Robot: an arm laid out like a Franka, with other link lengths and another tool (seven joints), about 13 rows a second.
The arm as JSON. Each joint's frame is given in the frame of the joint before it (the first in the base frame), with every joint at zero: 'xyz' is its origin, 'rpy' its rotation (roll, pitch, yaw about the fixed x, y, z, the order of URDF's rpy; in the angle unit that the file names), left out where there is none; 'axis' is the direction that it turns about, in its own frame. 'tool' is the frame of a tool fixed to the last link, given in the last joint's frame.
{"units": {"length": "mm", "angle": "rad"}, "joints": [
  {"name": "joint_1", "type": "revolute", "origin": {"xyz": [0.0, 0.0, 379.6]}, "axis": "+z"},
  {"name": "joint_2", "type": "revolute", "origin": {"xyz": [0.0, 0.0, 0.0], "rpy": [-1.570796, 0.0, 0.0]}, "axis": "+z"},
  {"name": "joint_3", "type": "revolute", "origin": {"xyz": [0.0, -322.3, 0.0], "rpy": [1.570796, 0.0, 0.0]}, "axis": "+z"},
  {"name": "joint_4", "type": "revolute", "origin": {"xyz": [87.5, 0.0, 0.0], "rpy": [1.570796, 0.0, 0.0]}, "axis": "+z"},
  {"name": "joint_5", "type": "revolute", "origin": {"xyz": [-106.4, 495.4, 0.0], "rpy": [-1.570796, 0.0, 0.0]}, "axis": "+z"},
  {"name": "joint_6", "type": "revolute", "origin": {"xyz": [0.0, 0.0, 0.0], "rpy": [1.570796, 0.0, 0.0]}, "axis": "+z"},
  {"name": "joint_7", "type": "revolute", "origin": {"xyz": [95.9, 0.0, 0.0], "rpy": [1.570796, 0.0, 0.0]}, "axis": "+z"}
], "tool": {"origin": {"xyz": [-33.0, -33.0, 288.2], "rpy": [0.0, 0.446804, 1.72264]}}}
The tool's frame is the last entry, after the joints.
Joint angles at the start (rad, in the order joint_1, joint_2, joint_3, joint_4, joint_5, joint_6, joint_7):
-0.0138, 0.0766, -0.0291, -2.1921, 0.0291, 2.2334, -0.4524
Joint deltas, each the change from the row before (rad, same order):
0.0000, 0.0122, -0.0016, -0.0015, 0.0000, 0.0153, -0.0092
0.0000, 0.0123, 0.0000, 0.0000, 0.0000, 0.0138, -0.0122
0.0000, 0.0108, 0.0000, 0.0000, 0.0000, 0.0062, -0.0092
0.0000, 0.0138, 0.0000, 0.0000, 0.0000, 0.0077, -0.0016
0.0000, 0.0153, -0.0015, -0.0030, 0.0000, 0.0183, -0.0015
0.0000, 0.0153, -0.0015, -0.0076, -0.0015, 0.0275, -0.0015
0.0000, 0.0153, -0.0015, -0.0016, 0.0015, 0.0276, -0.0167
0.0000, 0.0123, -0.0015, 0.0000, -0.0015, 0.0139, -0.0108
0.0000, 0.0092, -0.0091, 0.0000, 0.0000, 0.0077, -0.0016
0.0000, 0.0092, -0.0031, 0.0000, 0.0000, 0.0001, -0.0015
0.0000, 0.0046, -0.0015, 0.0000, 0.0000, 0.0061, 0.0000
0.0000, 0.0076, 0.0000, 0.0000, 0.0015, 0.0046, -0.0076
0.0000, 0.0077, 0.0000, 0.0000, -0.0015, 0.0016, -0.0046
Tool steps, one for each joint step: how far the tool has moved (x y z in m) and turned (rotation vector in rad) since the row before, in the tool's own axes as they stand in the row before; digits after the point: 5 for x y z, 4 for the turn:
-0.00140, -0.00063, 0.00751, 0.0044, 0.0012, -0.0060
-0.00187, -0.00100, 0.00664, 0.0063, 0.0010, -0.0102
-0.00232, 0.00078, 0.00585, -0.0002, -0.0010, -0.0101
-0.00336, 0.00083, 0.00730, -0.0048, -0.0013, -0.0038
-0.00295, 0.00013, 0.00955, -0.0004, 0.0009, 0.0002
-0.00341, 0.00030, 0.01130, 0.0036, 0.0036, 0.0011
-0.00124, -0.00241, 0.00902, 0.0151, 0.0036, -0.0082
-0.00102, -0.00001, 0.00706, 0.0052, 0.0024, -0.0088
0.00299, 0.00218, 0.00713, -0.0050, 0.0014, 0.0059
-0.00124, 0.00303, 0.00560, -0.0087, -0.0022, -0.0023
0.00003, -0.00015, 0.00277, 0.0005, 0.0011, 0.0019
-0.00192, 0.00086, 0.00396, 0.0004, -0.0015, -0.0069
-0.00202, 0.00183, 0.00417, -0.0032, -0.0008, -0.0077

